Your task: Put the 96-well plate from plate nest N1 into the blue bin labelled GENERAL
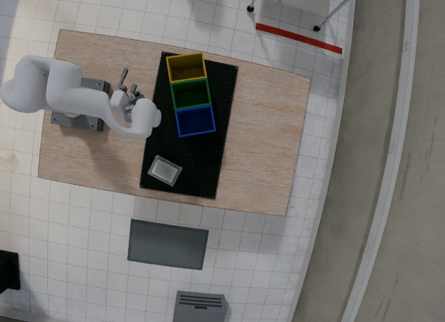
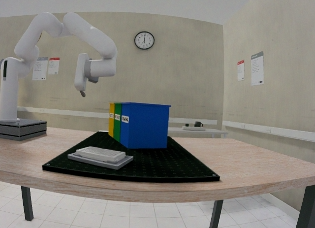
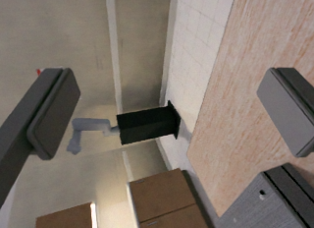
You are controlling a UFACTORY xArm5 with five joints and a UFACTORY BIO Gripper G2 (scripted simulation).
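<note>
The white 96-well plate lies 42 cm to the right of my hand, 24 cm below it and 16 cm ahead of it. The rest, counted from my hand: green bin: 27 cm ahead, 17 cm below; then blue general bin: 31 cm ahead, 17 cm below, 13 cm to the right; then yellow bin: 23 cm ahead, 17 cm below, 12 cm to the left.
</note>
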